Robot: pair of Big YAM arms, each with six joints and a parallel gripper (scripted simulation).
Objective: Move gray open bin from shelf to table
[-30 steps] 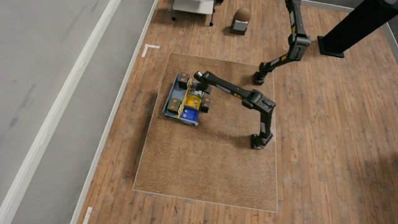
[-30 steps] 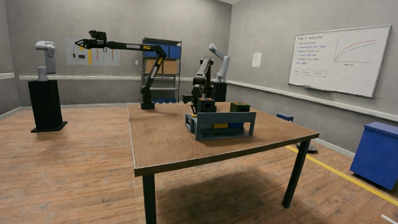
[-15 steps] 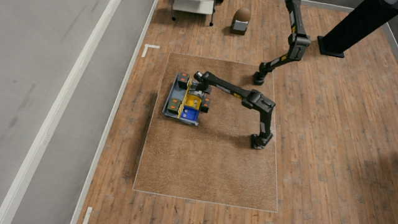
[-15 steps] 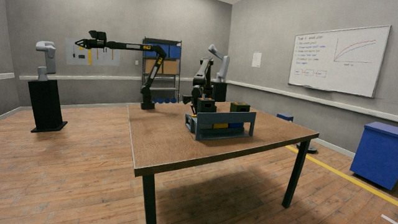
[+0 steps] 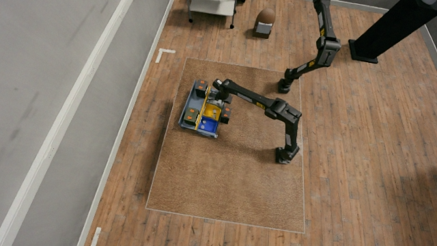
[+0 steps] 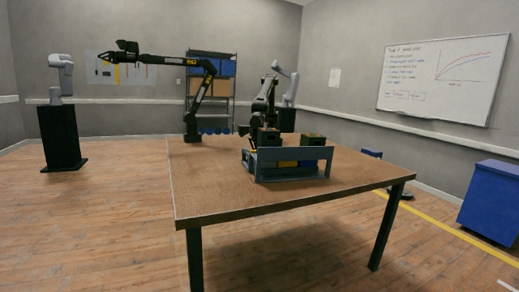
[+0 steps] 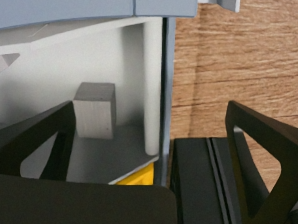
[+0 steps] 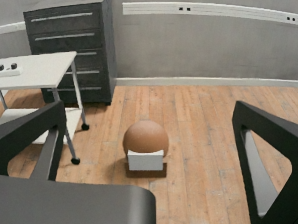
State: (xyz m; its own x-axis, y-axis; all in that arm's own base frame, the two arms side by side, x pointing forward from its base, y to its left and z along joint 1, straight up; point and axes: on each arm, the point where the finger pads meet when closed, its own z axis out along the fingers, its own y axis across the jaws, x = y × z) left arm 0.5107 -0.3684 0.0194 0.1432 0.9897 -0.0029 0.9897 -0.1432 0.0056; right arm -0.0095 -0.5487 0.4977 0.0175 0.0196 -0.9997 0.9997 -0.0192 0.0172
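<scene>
Now: left hand 8 cm short of the gray open bin, 1 cm to the left of it and 2 cm above it. The rest, counted from my left hand: blue-gray shelf: 12 cm ahead, 10 cm to the left, 1 cm above; then yellow bin: 10 cm ahead, 10 cm to the left, 2 cm below; then blue bin: 11 cm ahead, 21 cm to the left, 2 cm below.
</scene>
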